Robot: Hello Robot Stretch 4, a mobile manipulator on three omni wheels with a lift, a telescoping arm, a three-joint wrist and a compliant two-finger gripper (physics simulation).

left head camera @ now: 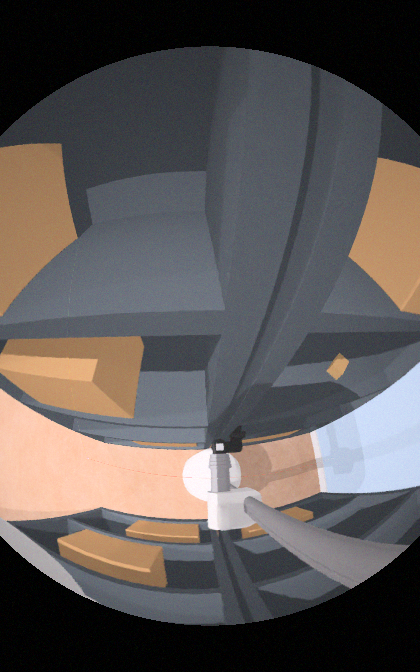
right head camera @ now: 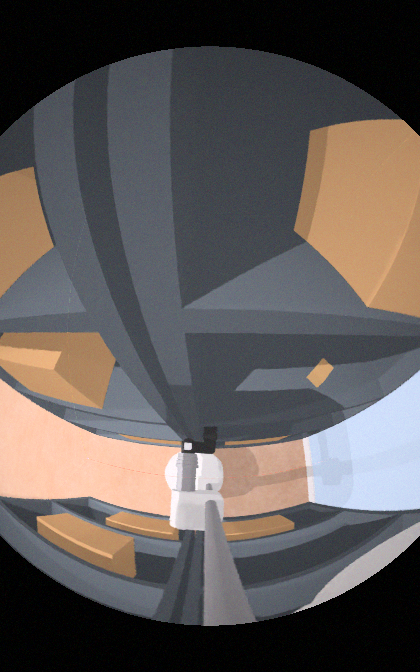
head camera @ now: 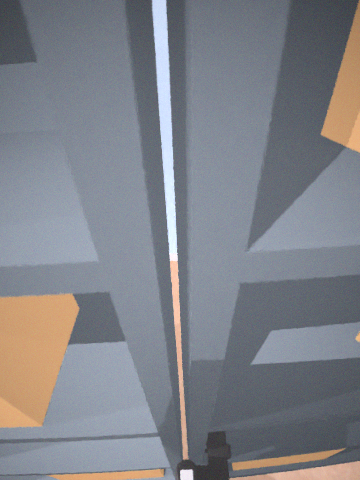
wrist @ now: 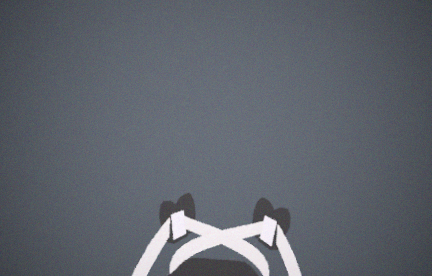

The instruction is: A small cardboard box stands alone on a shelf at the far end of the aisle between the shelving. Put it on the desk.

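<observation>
The small cardboard box stands alone on a grey shelf board, right of the shelving's upright posts in both side head views. In the head camera view a sliver of the small box shows at the right edge. My gripper is open and empty, its two fingertips apart in front of a plain grey surface. In the head views the dark wrist shows close to the shelving, left of the small box; the fingers are hidden there. The desk does not show.
Large cardboard boxes stand in neighbouring compartments. Broad upright posts rise directly ahead. Shelving with boxes stands behind the base across the aisle floor. The blue end wall is at right.
</observation>
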